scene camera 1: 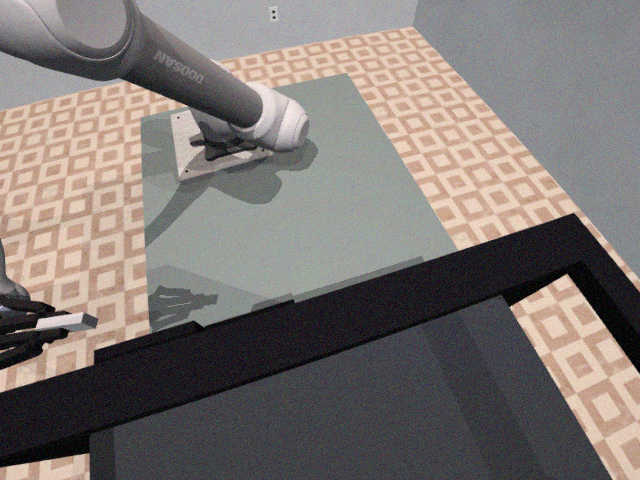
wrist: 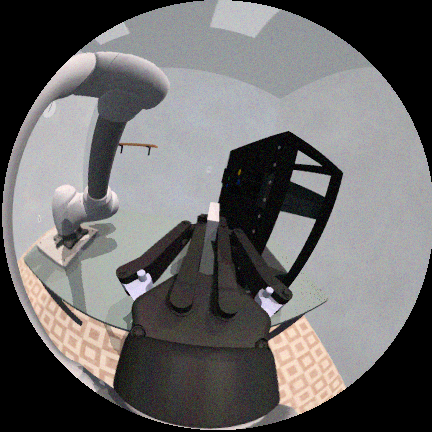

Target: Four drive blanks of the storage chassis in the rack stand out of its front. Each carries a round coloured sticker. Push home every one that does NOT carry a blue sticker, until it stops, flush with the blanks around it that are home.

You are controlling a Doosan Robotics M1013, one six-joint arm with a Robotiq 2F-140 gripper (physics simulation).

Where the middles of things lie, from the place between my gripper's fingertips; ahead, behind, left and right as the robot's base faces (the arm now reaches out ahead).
Labels:
I see my gripper 250 mm short of the black rack [scene camera 1: 427, 365], 290 mm to the right of it and 90 mm above it.

